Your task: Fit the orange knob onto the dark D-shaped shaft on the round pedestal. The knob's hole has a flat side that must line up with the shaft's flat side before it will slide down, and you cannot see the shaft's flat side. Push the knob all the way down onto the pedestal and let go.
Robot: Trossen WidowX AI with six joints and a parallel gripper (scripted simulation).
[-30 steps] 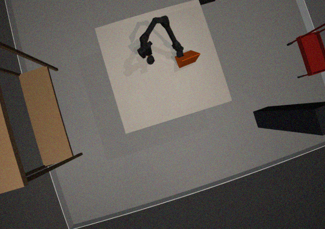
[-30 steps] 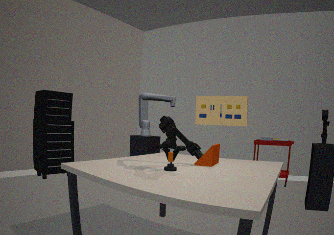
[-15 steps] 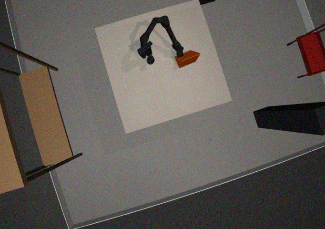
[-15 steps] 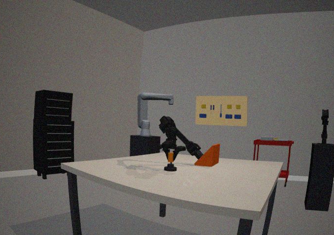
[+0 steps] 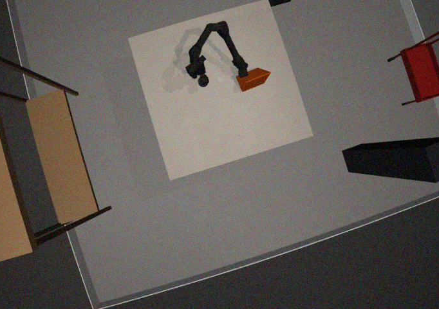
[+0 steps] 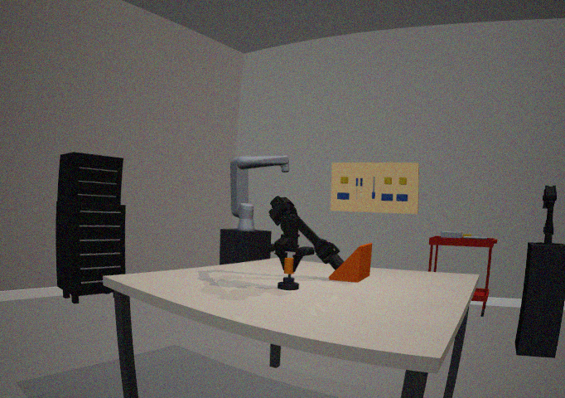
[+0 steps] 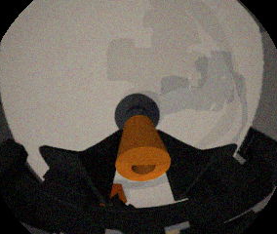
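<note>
Now: gripper tip 20 mm below the orange knob. Round my gripper tip: dark round pedestal 40 mm below.
</note>
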